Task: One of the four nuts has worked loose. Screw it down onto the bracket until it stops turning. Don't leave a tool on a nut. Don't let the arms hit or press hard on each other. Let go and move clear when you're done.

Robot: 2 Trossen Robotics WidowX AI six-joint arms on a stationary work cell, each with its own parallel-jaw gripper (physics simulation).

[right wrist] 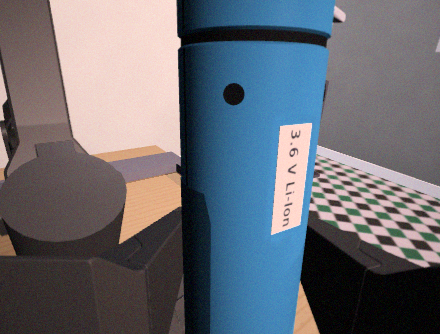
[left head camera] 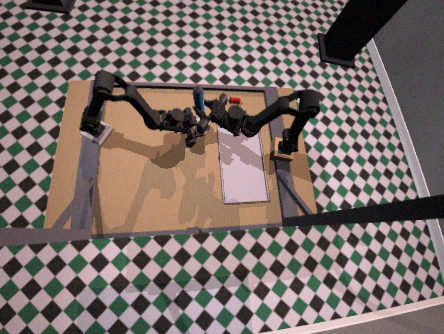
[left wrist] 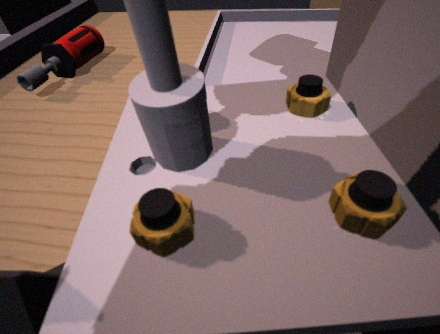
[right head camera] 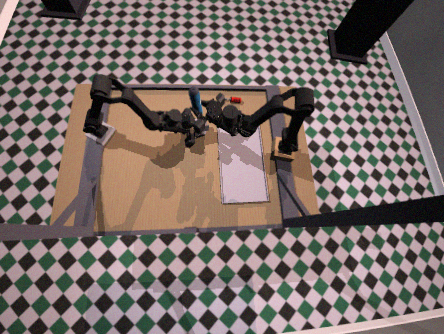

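Where they show: right gripper, between the fingertips: [right wrist: 238,218] [left head camera: 195,103] [right head camera: 193,103]; left arm's base, origin of its link: [left head camera: 95,129] [right head camera: 99,130]; right arm's base, origin of its link: [left head camera: 284,148] [right head camera: 285,147].
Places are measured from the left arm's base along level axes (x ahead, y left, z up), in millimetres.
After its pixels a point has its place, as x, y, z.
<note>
The bracket [left wrist: 280,280] {401, 223, 45} is a pale plate. Three yellow nuts show on it in the left wrist view: a front left nut [left wrist: 162,225] {396, 242, 50}, a front right nut [left wrist: 367,205] {417, 217, 51} and a back right nut [left wrist: 308,100] {443, 238, 50}. A fourth nut does not show; the grey socket [left wrist: 175,125] {410, 250, 57} blocks that part. The socket is on the blue power screwdriver [left head camera: 199,100] {411, 233, 238} [right head camera: 196,99] {414, 235, 247} [right wrist: 250,125] {420, 245, 222}, held upright. My right gripper [left head camera: 205,111] [right wrist: 238,218] {385, 254, 174} is shut on its body. My left gripper [left head camera: 197,134] {438, 251, -7} [right head camera: 196,134] {438, 251, -7} is shut on the bracket, its grip mostly hidden. I cannot tell which nut is loose.
A red tool [left head camera: 235,100] {509, 482, 4} [right head camera: 236,100] {511, 482, 3} [left wrist: 80,47] {503, 474, -2} with a grey socket tip lies on the wooden table beyond the bracket. A shallow white tray [left head camera: 245,170] {714, 158, -18} [right head camera: 245,172] {719, 150, -18} lies beside the grippers. Both wrists are close together. A hole [left wrist: 143,165] {408, 263, 42} shows in the bracket near the socket.
</note>
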